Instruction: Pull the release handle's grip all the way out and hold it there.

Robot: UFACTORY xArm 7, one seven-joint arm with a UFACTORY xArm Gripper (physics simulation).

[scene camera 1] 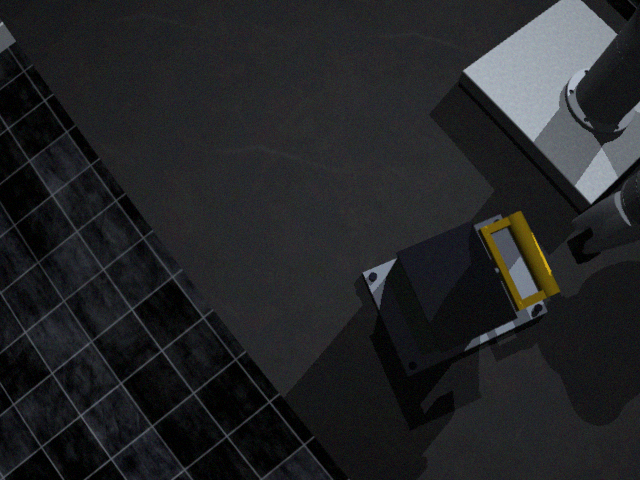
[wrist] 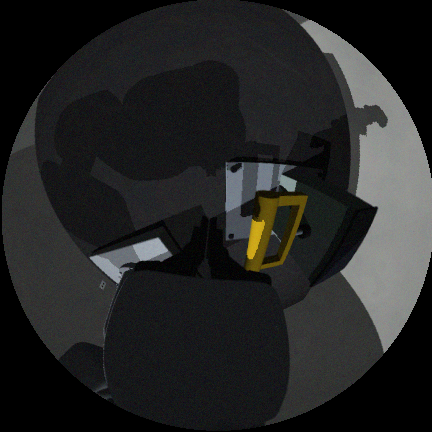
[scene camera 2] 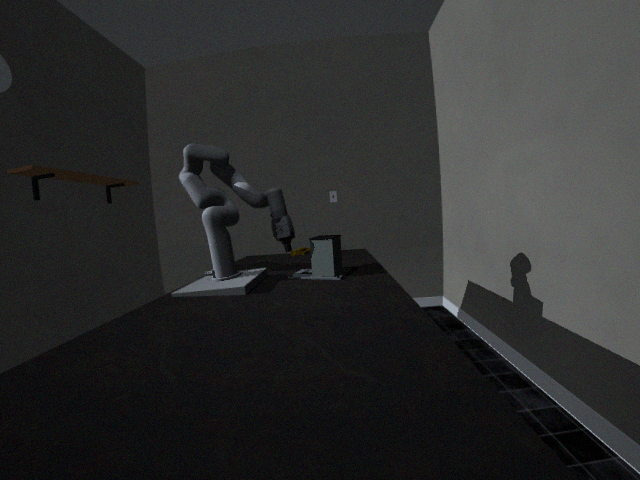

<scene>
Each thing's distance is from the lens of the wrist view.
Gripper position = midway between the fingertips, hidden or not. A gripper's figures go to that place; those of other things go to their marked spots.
my gripper (wrist: 208, 226): 0.14 m
light base plate (wrist: 242, 179): 0.23 m
</scene>
